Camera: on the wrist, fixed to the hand. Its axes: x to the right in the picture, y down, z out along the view.
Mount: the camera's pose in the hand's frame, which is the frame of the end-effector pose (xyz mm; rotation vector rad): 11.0 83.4 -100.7 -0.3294 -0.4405 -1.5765
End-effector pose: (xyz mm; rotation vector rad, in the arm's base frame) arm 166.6 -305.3 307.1 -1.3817 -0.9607 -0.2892
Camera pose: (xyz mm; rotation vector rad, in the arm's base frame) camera 270.9 -374.5 267.6 -0.6605 -2.3214 -1.3802
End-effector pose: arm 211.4 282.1 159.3 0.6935 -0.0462 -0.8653
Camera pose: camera 306.7 366.0 126.1 0.0832 0.2869 -2.4574
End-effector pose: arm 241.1 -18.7 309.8 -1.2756 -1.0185 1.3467
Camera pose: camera 332.9 -26.8 216.4 -0.0528 -1.9485 0.1659
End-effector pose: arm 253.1 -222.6 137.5 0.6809 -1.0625 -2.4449
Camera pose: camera 314.5 -338.6 137.5 -0.5501 -0.0124 1.9762
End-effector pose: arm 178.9 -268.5 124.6 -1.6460 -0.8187 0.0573
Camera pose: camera 273.4 -349.0 82.1 -0.8541 -2.3348 -0.8712
